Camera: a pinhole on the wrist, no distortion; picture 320 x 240 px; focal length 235.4 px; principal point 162.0 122.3 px. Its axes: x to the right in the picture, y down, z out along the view. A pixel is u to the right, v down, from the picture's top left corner.
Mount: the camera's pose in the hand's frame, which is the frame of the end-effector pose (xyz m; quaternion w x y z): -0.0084 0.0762 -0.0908 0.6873 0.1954 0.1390 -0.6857
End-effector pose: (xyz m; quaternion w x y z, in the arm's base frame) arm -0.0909 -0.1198 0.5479 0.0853 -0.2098 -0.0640 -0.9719
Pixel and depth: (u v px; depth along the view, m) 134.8 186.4 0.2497
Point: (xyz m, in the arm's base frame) -0.0701 -0.0878 0.6976
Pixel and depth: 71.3 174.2 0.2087
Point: -0.0454 -0.1509 0.6821
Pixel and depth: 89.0 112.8 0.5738
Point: 0.1720 -0.0010 0.9612
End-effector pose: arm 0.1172 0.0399 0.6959 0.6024 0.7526 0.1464 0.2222
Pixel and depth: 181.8 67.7 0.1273
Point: 0.0836 0.0024 0.6943
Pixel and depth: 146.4 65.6 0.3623
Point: 0.1337 -0.2019 0.5698
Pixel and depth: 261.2 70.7 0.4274
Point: 0.1189 -0.1257 0.3700
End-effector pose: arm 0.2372 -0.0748 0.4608 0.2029 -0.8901 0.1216 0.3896
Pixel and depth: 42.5 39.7 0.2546
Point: 0.0086 -0.0497 0.4149
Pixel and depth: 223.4 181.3 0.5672
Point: 0.1899 0.3638 0.2590
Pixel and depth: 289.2 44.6 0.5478
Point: 0.0933 0.4361 0.5937
